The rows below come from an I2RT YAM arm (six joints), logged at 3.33 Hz.
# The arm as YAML. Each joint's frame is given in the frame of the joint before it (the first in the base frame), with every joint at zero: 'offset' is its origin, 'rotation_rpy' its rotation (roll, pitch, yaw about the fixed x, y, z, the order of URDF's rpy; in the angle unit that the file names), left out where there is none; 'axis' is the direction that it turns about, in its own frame. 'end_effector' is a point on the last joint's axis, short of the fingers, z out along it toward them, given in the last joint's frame.
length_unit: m
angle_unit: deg
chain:
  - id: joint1
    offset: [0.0, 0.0, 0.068]
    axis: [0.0, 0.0, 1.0]
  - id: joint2
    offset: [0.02, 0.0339, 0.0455]
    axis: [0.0, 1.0, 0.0]
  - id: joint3
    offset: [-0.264, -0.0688, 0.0]
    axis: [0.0, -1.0, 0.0]
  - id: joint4
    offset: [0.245, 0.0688, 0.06]
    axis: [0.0, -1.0, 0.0]
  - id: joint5
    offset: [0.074, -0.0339, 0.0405]
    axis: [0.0, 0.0, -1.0]
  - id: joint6
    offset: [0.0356, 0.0, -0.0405]
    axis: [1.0, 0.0, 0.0]
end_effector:
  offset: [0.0, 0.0, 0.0]
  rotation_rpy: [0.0, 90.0, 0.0]
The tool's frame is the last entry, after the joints.
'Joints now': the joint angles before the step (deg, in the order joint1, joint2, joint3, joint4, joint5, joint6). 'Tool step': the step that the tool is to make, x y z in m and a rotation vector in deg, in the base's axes. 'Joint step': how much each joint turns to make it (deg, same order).
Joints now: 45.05 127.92 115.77 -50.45 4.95 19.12
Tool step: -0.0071 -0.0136 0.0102 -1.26 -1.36 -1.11
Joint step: -0.41 -3.95 -4.10 0.25 1.97 -0.23
